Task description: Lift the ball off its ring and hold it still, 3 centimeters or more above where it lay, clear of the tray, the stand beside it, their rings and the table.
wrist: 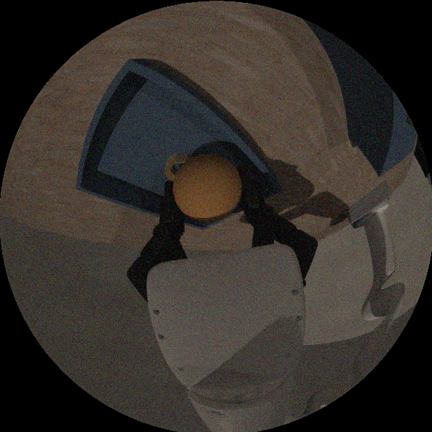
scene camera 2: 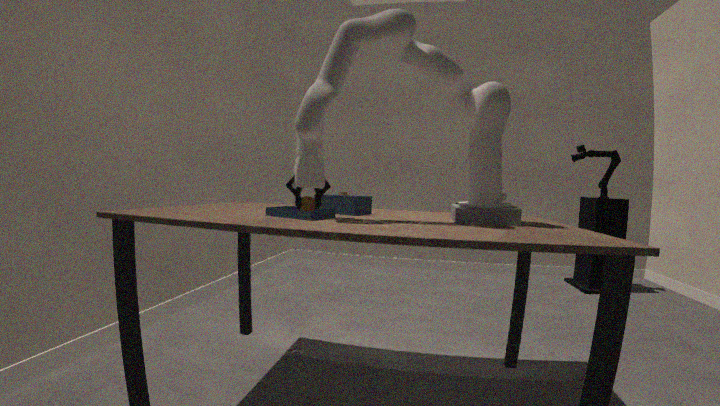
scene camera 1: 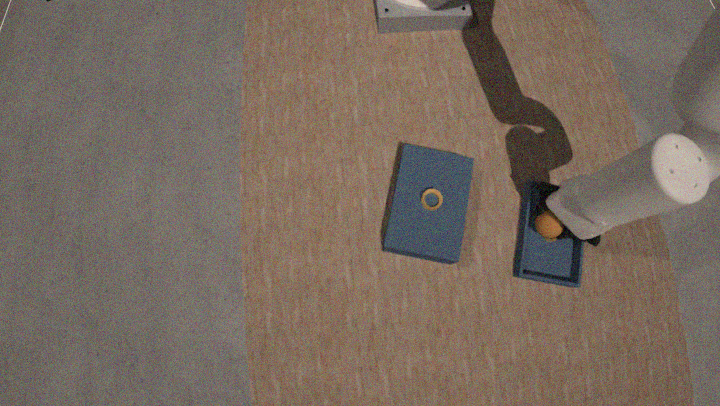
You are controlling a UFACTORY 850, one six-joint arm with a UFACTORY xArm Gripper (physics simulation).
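The wrist view shows an orange ball (wrist: 207,187) and a shallow blue tray (wrist: 148,122). The tray (scene camera 2: 292,212) is visible to me in that further view too.
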